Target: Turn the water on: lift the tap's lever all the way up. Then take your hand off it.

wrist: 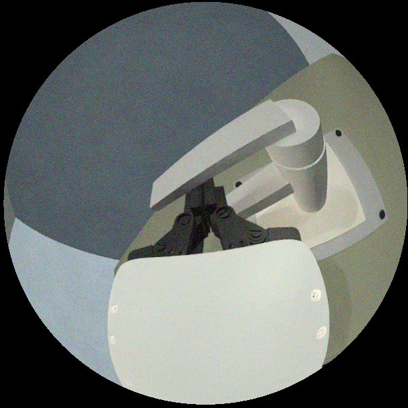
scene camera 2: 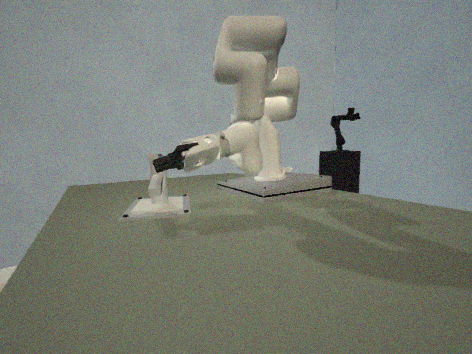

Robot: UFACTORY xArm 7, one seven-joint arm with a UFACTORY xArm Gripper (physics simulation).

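Seen in the pictures: gripper, fingertip midpoint: (scene camera 2: 154, 166); arm's base at its link origin: (scene camera 2: 270, 178).
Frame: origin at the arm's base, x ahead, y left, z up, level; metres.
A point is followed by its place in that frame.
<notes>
A pale tap (scene camera 2: 164, 189) @(z 0.010, x 0.414, y 0.132 m) (wrist: 311, 177) stands upright on a square base plate (scene camera 2: 175, 205) @(z -0.031, x 0.389, y 0.169 m) (wrist: 367, 185). Its flat lever (wrist: 220, 150) runs from the tap's top out to the left in the wrist view; how far it is raised is hard to tell. In the scene view my gripper largely covers the lever. My gripper (scene camera 2: 156, 165) @(z 0.081, x 0.439, y 0.195 m) (wrist: 205, 187) is shut and empty. Its fingertips are at the underside of the lever's outer half, with their ends partly hidden by it; whether they touch it cannot be told.
The tap's spout (wrist: 260, 187) sticks out low beneath the lever, to the right of the fingers in the wrist view. The arm's base plate (scene camera 2: 295, 186) @(z -0.007, x 0.000, y 0.174 m) lies to the right of the tap on the green table (scene camera 2: 200, 300) @(z -0.045, x 0.411, y 0.591 m). A small black arm (scene camera 2: 339, 131) stands on a black box (scene camera 2: 340, 170) behind.
</notes>
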